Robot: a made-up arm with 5 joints.
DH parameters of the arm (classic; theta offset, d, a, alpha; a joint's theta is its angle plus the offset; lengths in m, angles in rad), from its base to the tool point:
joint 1: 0 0.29 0 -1.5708
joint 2: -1.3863 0 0.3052 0
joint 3: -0.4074 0 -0.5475 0
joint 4: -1.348 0 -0.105 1.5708
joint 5: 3.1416 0.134 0 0
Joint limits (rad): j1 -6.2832..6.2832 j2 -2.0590..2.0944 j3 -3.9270..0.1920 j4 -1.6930..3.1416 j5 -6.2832..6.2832
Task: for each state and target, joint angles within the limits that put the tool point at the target. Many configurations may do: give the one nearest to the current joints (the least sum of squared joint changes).
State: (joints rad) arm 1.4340 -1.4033 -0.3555 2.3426 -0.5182
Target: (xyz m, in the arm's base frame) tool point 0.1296 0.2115 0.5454
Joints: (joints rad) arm 1.0210 -1.3495 -0.5611 2.1811 -0.5182
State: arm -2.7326 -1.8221 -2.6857 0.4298 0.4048
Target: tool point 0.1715 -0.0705 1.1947
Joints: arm -3.5316 -1.0741 -1.8260 0.6694 0.4048
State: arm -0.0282 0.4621 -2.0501 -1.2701 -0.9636
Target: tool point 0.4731 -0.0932 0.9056
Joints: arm -0.1945 0.2418 -2.0379 -1.6203 -0.9636
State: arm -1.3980 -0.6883 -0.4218 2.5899 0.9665
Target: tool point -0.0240 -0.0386 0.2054
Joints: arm -2.1270 -0.5461 0.1920 3.1384 0.9665
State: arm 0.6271 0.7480 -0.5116 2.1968 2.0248
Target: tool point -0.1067 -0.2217 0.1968
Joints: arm 1.1222 1.0324 0.0995 2.0436 2.0248
